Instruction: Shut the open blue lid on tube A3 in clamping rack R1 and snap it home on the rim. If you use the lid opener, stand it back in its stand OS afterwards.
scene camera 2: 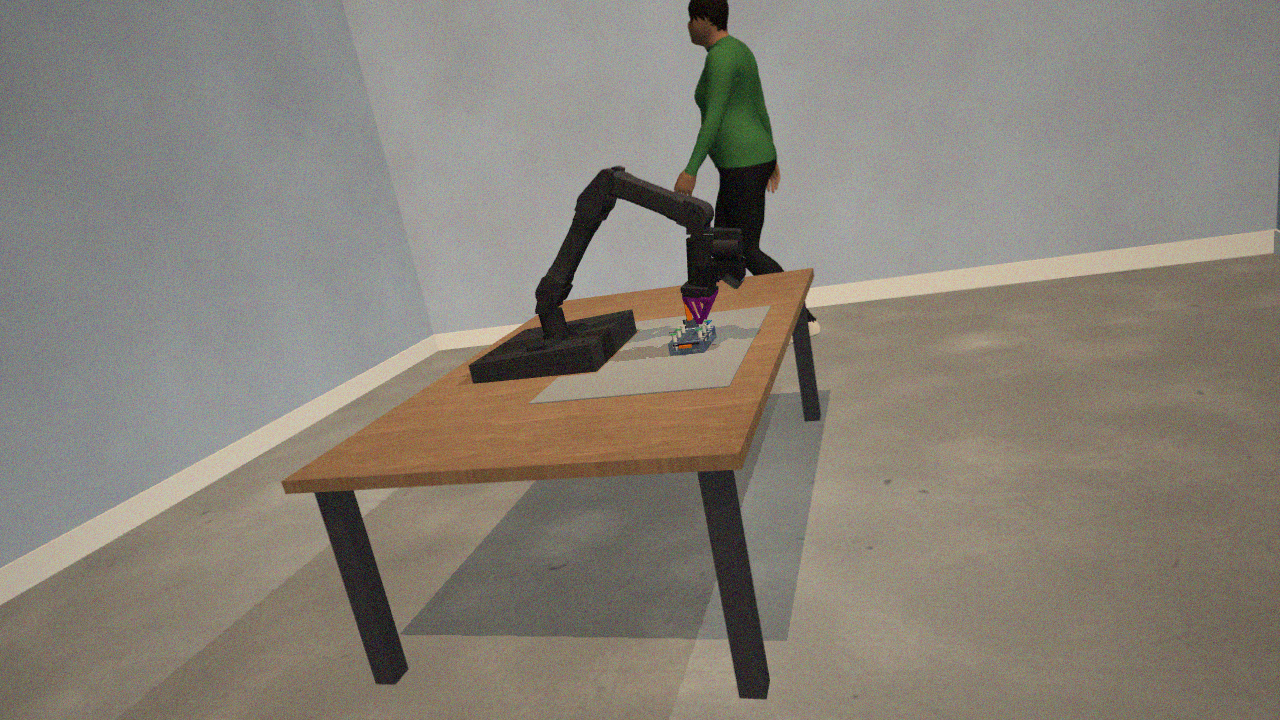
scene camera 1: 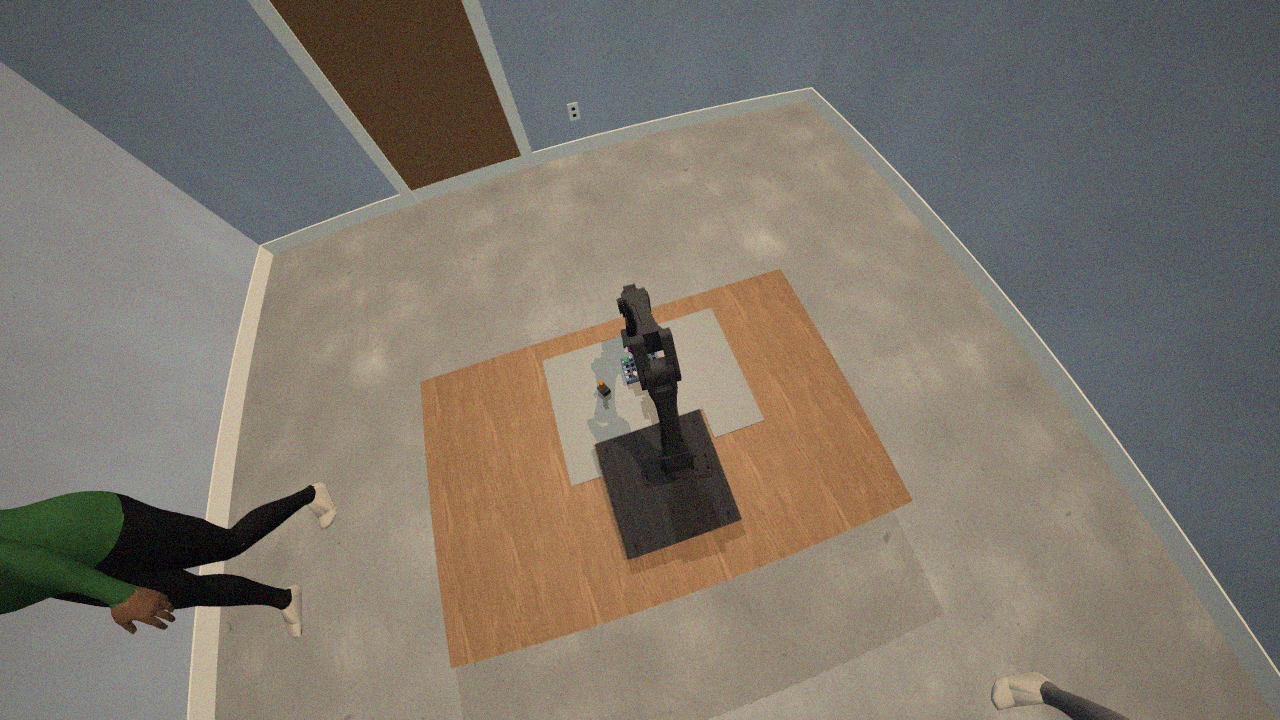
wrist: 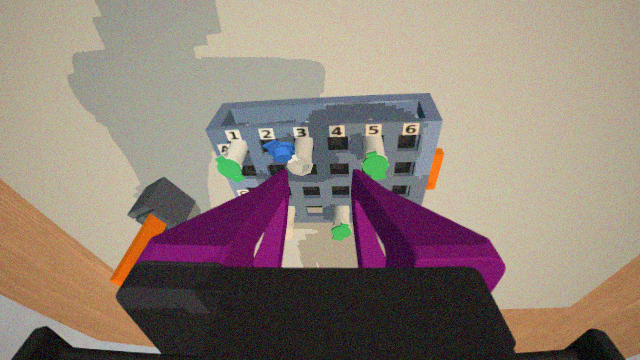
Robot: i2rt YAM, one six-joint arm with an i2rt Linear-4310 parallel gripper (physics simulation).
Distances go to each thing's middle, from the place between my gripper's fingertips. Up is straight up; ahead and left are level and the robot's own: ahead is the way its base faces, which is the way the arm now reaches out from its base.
The orange-handled tool (wrist: 152,226) lies 140 mm to the left of my hand, 90 mm behind it and 10 mm below it.
